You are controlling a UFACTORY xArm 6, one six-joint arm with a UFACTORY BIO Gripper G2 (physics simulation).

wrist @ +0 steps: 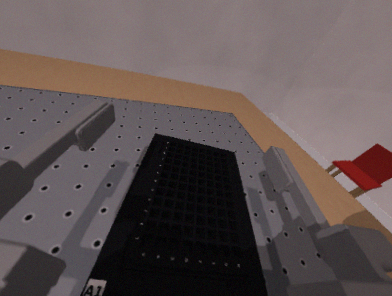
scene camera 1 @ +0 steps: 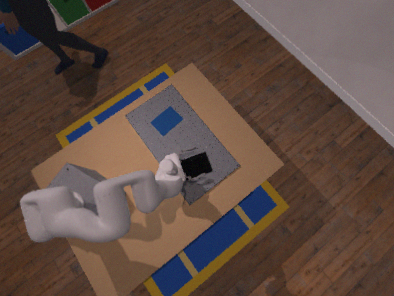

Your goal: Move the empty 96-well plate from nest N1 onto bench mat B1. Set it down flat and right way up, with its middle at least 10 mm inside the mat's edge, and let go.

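Frame: origin at the arm's base, x down, y ahead, z right, level; metres.
Seen in the pictures: hand at its tool point: [wrist: 194,148] [scene camera 1: 196,161].
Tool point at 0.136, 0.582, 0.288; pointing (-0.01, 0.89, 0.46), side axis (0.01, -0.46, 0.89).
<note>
A point is followed by its place in that frame, as x, y, z.
The black 96-well plate [scene camera 1: 196,165] @(0.172, 0.568, 0.296) [wrist: 195,200] @(0.170, 0.553, 0.286) lies flat, wells up, on the grey perforated board; its A1 label shows at the near left corner in the wrist view. Nest N1 cannot be made out apart from the black plate. My gripper [scene camera 1: 199,165] @(0.136, 0.582, 0.288) [wrist: 187,147] @(0.136, 0.582, 0.288) is open wide and empty, with one finger on each side of the plate. Gaps show between the plate and both fingers in the wrist view. The blue bench mat B1 [scene camera 1: 167,121] @(0.193, 0.654, -0.034) lies bare on the board, up and left of the plate in the scene view; it does not show in the wrist view.
The grey perforated board [scene camera 1: 200,130] @(0.195, 0.750, 0.162) [wrist: 55,205] @(0.195, 0.591, 0.180) lies on the tan table [scene camera 1: 240,120] @(0.208, 0.975, 0.302) [wrist: 100,77] @(0.208, 0.924, 0.200). The grey block [scene camera 1: 80,180] @(-0.010, 0.113, -0.045) is beside the arm's base. A person [scene camera 1: 37,20] stands on the floor beyond the table. A red chair [wrist: 370,167] shows past the table's right edge.
</note>
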